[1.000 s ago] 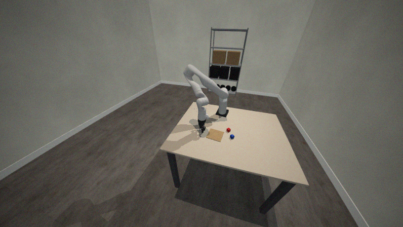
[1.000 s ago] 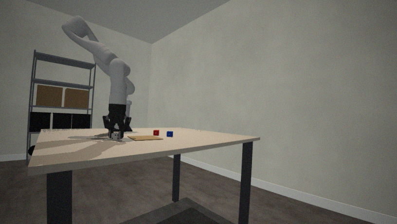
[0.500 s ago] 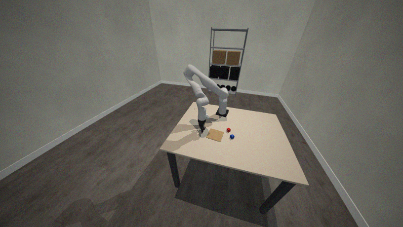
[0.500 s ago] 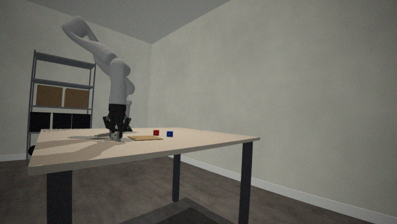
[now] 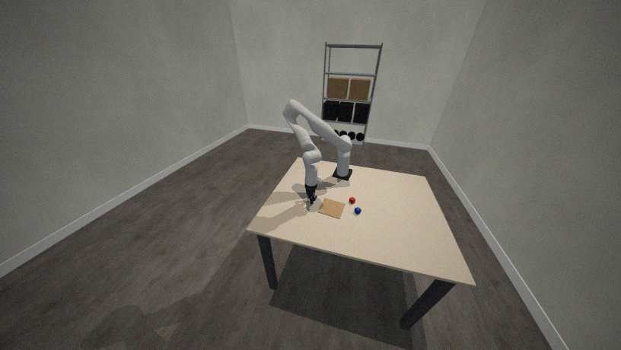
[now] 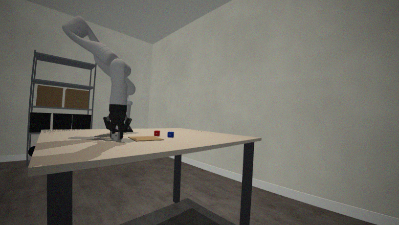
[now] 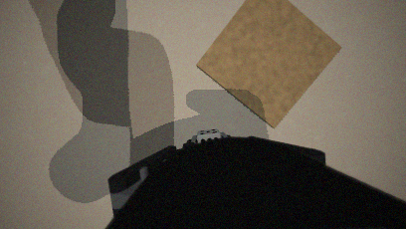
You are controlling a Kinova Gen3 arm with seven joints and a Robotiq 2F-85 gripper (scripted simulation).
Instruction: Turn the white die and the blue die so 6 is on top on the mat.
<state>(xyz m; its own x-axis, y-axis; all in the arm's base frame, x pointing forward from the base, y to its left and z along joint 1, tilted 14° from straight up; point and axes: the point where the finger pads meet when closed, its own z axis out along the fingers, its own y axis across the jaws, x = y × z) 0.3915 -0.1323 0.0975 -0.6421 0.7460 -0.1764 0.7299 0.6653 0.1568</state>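
Right now the tan mat is 140 mm to the left of my hand and 20 mm below it. Round my hand: white die (10 mm below); then blue die (20 mm behind, 300 mm to the left, 10 mm below); then red die (100 mm behind, 250 mm to the left, 10 mm below).
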